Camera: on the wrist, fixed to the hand. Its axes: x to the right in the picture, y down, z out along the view.
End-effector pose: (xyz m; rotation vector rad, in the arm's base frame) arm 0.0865 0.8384 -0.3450 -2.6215 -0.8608 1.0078
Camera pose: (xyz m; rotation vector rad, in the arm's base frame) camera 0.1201 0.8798 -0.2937 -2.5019 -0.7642 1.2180
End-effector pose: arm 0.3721 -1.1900 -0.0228 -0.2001 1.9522 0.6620
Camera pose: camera 0.3323 -1.2519 -0.0305 -0.0496 1.8602 0.5667
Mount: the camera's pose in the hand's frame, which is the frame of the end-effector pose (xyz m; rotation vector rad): 0.0163 -0.0379 -0.0614 0.1164 -0.1356 0.0332
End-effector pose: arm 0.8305 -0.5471 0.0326 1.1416 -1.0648 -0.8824
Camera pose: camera 0.8933 -0.5542 -0.0058 1.1697 -1.2565 -0.8909
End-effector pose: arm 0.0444 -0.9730 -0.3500 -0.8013 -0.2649 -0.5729
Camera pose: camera 0.0366 -1.0456 -0.3616 -0.7314 -0.4052 -0.4682
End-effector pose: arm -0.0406 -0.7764 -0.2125 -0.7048 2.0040 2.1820
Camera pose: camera -0.0245 -0.8344 -0.2555 -0.4986 2.0669 2.0497
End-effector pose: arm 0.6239 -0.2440 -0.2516 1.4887 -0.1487 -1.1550
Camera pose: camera 0.6566 -0.2012 -0.3023 1.5035 -0.3374 -1.2381
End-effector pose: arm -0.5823 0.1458 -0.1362 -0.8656 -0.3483 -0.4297
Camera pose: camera -0.5797 0.0720 -0.1409 -0.7875 -0.4786 -0.3175
